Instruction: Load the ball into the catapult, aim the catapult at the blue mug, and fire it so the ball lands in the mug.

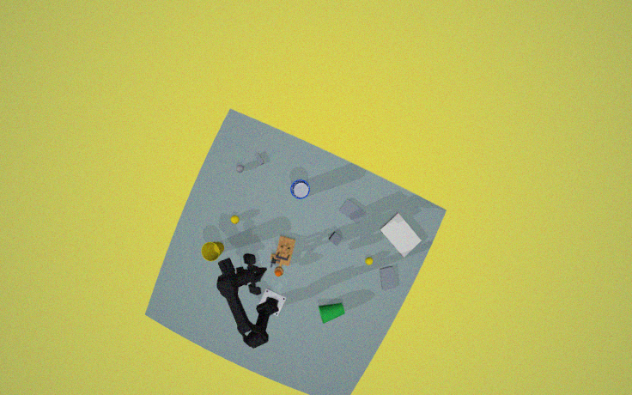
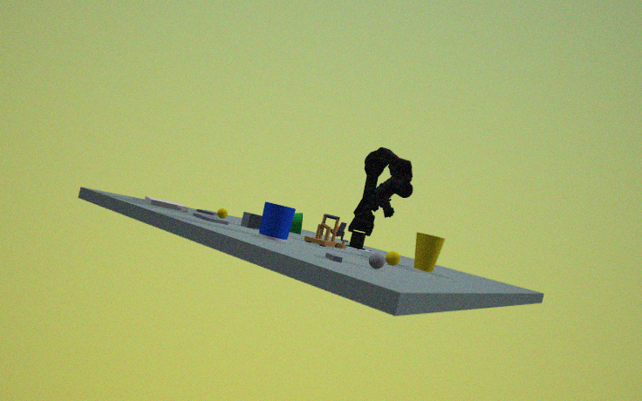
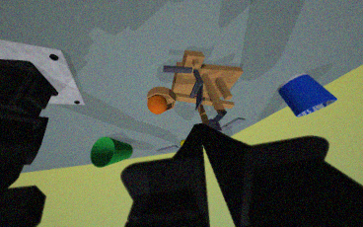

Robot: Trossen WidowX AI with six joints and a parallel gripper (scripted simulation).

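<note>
My gripper tip is 7 cm above the orange ball, 6 cm to the left of it and 3 cm past it. The rest, counted from my gripper tip: blue mug: 40 cm ahead, 10 cm below, 4 cm to the right; yellow cup: 29 cm to the left, 10 cm below, 2 cm behind; wooden catapult: 8 cm below, 4 cm to the right, 4 cm ahead.
</note>
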